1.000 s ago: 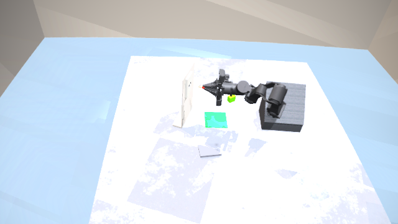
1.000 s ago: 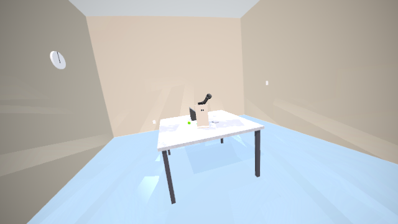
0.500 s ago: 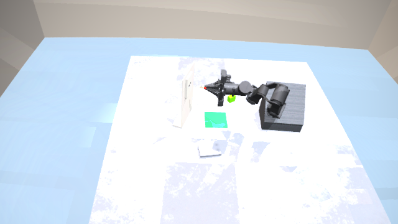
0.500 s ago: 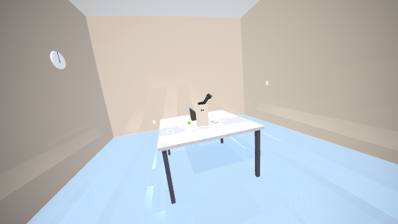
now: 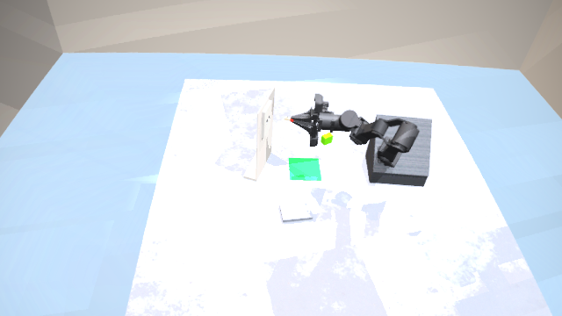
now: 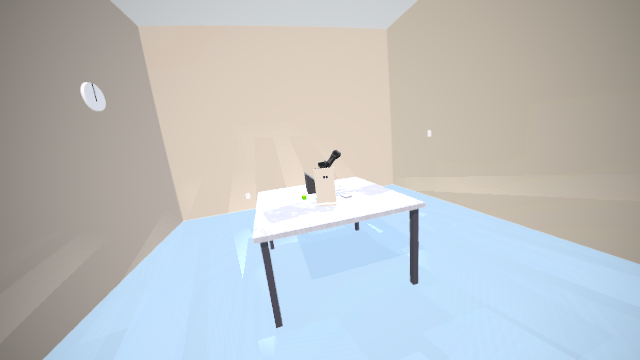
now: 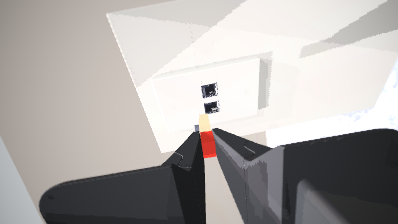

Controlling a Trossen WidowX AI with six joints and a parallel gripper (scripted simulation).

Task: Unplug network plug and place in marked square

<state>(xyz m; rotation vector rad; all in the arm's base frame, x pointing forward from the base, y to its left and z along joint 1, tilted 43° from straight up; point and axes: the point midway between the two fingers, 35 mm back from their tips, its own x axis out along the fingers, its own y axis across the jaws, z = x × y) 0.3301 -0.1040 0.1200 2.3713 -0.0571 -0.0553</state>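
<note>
Right now my gripper tip is 70 mm past the marked square, 20 mm to the left of it and 260 mm above it. Also, from my gripper tip: upright panel: 90 mm ahead, 20 mm to the right, 110 mm below; then network plug: 10 mm ahead.
</note>
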